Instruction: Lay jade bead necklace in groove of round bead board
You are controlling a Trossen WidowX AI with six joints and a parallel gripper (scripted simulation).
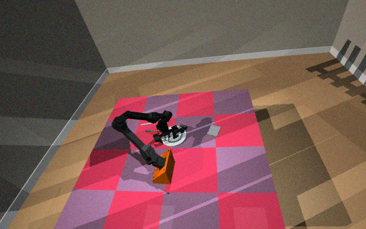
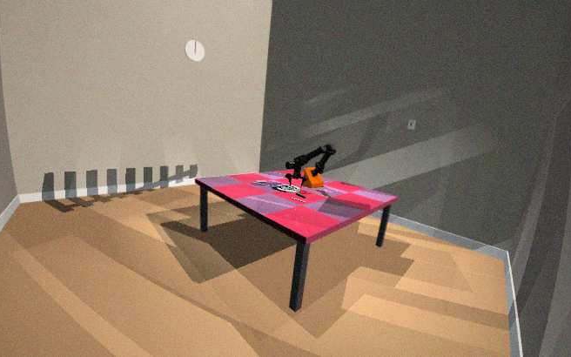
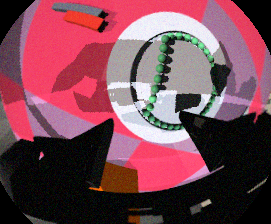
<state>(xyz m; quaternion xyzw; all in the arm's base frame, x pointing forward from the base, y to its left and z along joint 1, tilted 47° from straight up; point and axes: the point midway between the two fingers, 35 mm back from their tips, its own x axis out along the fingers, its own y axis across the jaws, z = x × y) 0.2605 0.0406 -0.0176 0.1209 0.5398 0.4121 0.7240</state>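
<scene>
My gripper tip is now 6 cm short of the round white bead board, 3 cm to the left of it and 1 cm above it. Also, from my gripper tip: red-handled tool: 15 cm to the left, 11 cm ahead, 2 cm below; then flat grey pad: 34 cm to the right, 9 cm ahead, 2 cm below; then thin white rod: 21 cm to the left, 21 cm ahead, 2 cm below.
</scene>
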